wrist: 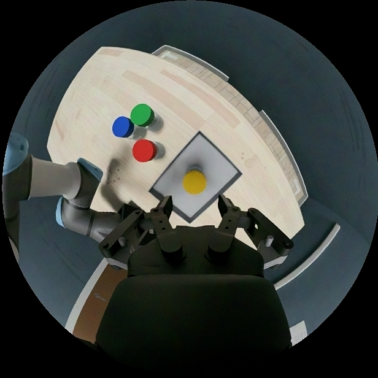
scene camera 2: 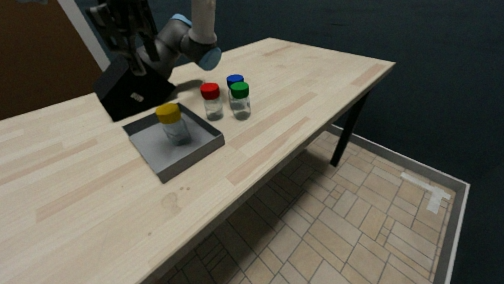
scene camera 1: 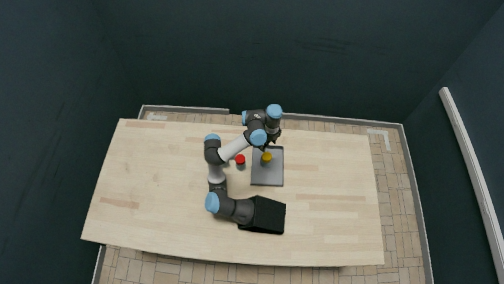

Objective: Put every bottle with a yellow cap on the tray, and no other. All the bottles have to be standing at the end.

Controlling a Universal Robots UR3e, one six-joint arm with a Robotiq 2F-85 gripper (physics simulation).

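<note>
A clear bottle with a yellow cap point(scene camera 1: 266, 157) point(scene camera 2: 169, 113) point(wrist: 194, 182) stands upright inside the grey tray point(scene camera 1: 275, 177) point(scene camera 2: 195, 161) point(wrist: 224, 170). Bottles with a red cap point(scene camera 1: 240, 159) point(scene camera 2: 210, 91) point(wrist: 144, 150), a green cap point(scene camera 2: 240, 90) point(wrist: 142, 115) and a blue cap point(scene camera 2: 235, 79) point(wrist: 123, 127) stand on the table beside the tray. In scene camera 1 the arm hides most of the green and blue ones. My gripper point(scene camera 1: 270, 143) point(scene camera 2: 146, 64) point(wrist: 194, 200) is open and empty, above the tray and higher than the yellow cap, not touching it.
The black base block point(scene camera 1: 269, 215) point(scene camera 2: 131, 92) of the arm stands on the wooden table point(scene camera 1: 330, 175) point(scene camera 2: 280, 100) point(wrist: 95, 90) behind the tray. The arm's elbow hangs over the table near the green and blue bottles. A dark wall rises beyond the table.
</note>
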